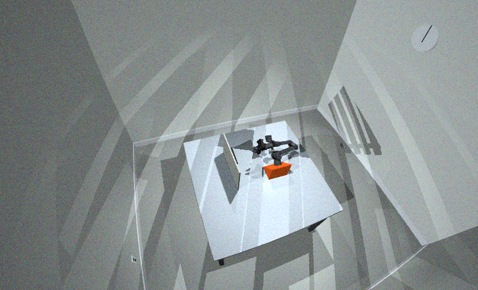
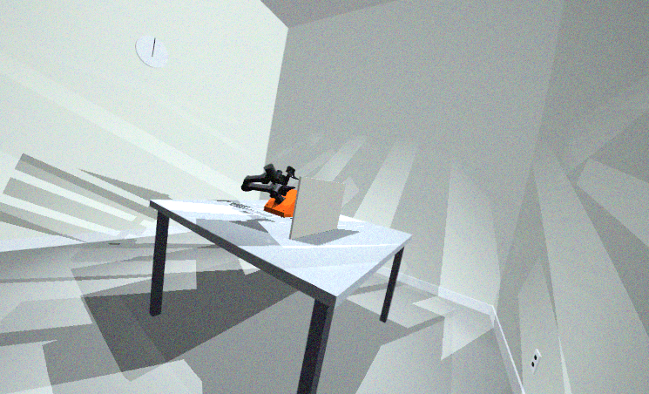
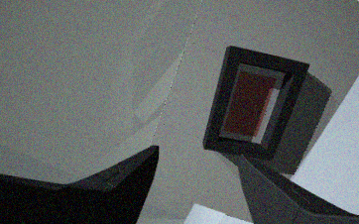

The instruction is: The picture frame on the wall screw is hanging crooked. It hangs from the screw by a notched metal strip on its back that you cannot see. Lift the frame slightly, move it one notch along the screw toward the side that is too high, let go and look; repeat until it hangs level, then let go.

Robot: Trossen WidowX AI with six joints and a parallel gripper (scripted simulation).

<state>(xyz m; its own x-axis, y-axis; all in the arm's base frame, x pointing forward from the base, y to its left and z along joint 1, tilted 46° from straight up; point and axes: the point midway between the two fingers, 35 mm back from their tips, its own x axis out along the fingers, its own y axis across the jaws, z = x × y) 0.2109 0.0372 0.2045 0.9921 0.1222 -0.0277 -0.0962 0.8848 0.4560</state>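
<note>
Right now the picture frame is 190 mm ahead of my gripper tip and 90 mm below it. Round my gripper tip: wall panel 200 mm ahead, 100 mm below, 10 mm to the left.
</note>
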